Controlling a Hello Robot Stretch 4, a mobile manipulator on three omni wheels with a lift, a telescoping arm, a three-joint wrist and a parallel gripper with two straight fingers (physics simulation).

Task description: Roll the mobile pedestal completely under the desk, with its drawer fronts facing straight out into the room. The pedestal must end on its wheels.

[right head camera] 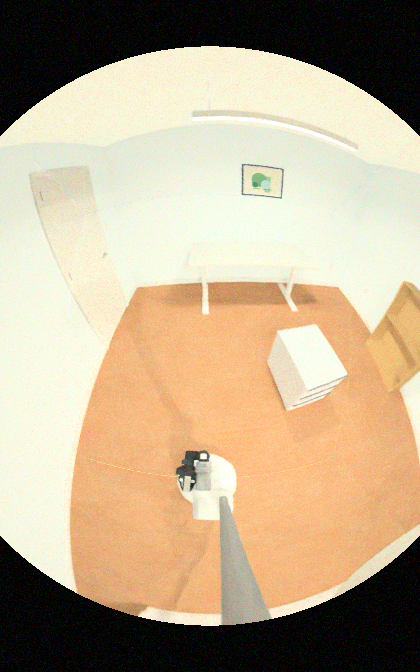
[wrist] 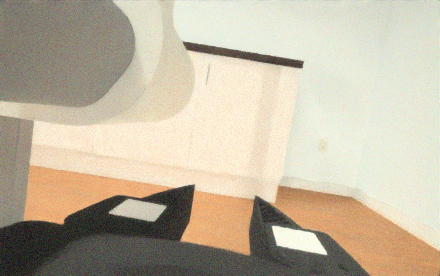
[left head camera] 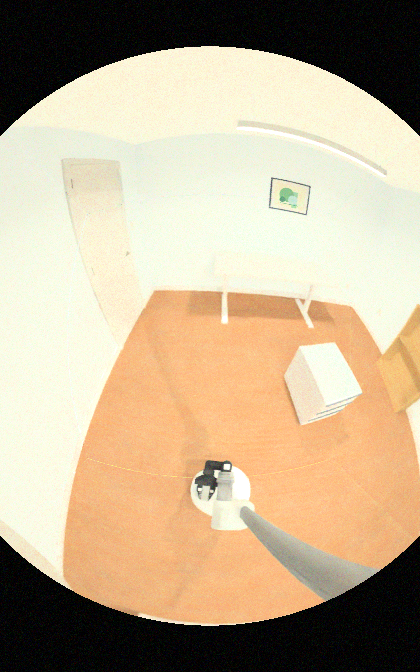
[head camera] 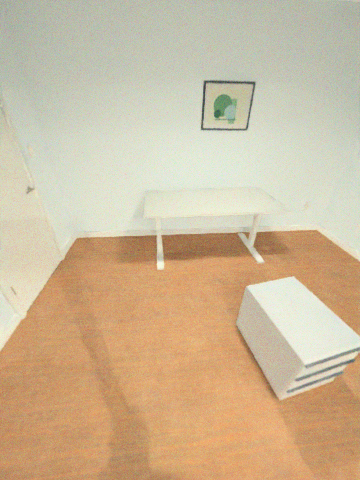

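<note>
The white pedestal [head camera: 300,320] [left head camera: 332,372] [right head camera: 312,355] stands upright on the floor, in front of the white desk [head camera: 210,202] [left head camera: 265,265] [right head camera: 245,254] and to its right. It is clear of the desk. Its dark-edged drawer fronts face away from the desk, turned somewhat to the lower right in the head view. Its wheels do not show. The desk stands by the back wall on two T-shaped legs with an open space between them. My gripper [wrist: 221,208] is open, with nothing between its fingers. It is folded in over my base, away from the pedestal.
A wooden shelf unit [left head camera: 390,385] [right head camera: 382,367] stands by the right wall, to the right of the pedestal. A door [head camera: 25,225] [left head camera: 95,240] [right head camera: 70,235] is in the left wall. A pale cabinet [wrist: 240,115] with a dark top shows in the wrist view.
</note>
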